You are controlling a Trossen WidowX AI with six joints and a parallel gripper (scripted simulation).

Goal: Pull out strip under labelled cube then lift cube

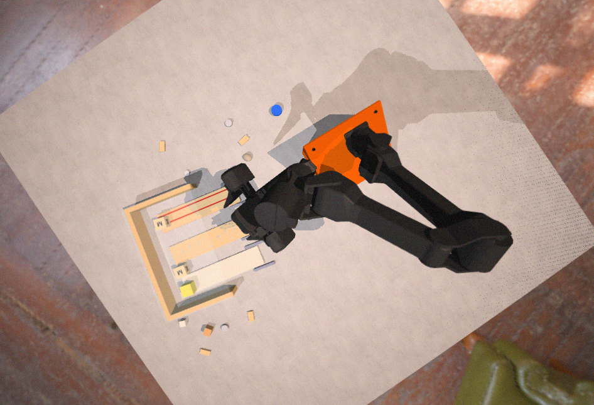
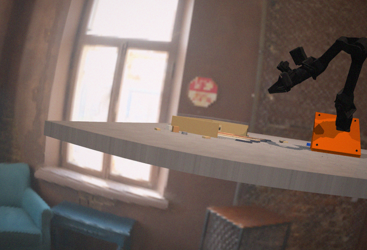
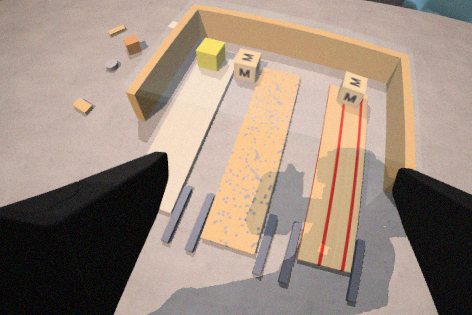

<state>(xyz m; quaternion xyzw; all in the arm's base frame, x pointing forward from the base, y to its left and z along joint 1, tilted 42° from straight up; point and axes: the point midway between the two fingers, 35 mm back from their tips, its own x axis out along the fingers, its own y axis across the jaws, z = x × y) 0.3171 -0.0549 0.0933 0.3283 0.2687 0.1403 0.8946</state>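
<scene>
The speckled strip is 130 mm ahead of my gripper tip, 10 mm to the left of it and 200 mm below it. From my gripper tip the other things lie so: blue disc: 210 mm behind, 210 mm to the right, 190 mm below.
</scene>
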